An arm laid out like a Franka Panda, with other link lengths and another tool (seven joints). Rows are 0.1 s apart.
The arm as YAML. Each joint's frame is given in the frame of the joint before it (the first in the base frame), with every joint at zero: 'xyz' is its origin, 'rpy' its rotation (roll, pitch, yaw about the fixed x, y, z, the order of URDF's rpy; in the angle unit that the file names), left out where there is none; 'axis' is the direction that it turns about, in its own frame. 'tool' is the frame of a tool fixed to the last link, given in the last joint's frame.
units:
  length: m
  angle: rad
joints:
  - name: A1
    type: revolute
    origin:
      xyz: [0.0, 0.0, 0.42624]
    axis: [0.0, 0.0, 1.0]
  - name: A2
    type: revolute
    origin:
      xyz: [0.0, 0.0, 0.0]
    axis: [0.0, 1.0, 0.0]
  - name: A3
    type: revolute
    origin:
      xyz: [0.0, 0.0, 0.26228]
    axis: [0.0, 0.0, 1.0]
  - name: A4
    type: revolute
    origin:
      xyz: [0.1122, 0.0, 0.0]
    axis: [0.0, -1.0, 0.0]
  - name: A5
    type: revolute
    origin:
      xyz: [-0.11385, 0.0, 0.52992]
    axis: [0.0, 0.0, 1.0]
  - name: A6
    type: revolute
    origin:
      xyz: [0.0, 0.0, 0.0]
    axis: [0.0, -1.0, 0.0]
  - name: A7
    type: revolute
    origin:
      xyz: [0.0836, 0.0, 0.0]
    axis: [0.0, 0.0, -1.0]
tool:
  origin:
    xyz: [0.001, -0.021, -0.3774]
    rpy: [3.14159, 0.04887, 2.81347]
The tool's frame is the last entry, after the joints.
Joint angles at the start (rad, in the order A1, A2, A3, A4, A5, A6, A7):
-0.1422 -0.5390 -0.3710 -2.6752 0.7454 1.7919 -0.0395
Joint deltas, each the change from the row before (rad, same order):
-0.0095 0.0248 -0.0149 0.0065 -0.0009 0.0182 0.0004
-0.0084 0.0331 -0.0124 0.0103 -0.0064 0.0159 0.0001
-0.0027 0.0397 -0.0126 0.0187 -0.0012 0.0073 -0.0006
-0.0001 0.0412 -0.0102 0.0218 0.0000 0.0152 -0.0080
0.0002 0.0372 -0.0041 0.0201 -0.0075 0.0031 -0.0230
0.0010 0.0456 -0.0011 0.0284 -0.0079 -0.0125 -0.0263
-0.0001 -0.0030 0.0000 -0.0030 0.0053 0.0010 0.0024
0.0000 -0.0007 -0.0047 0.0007 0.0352 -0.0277 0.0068
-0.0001 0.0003 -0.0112 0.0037 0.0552 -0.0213 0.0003
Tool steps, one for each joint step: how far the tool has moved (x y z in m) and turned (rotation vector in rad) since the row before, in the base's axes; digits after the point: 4 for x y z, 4 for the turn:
0.0034 -0.0164 -0.0114 -0.0040 0.0116 -0.0358
0.0006 -0.0164 -0.0153 -0.0091 0.0192 -0.0282
0.0010 -0.0134 -0.0129 -0.0033 0.0198 -0.0210
0.0037 -0.0145 -0.0136 -0.0124 0.0104 -0.0179
-0.0010 -0.0094 -0.0128 -0.0149 0.0036 0.0103
-0.0034 -0.0062 -0.0119 -0.0084 0.0082 0.0252
0.0009 0.0014 0.0012 0.0044 -0.0008 -0.0052
0.0026 0.0099 0.0116 0.0464 0.0006 -0.0146
0.0104 0.0058 0.0164 0.0549 -0.0163 -0.0335

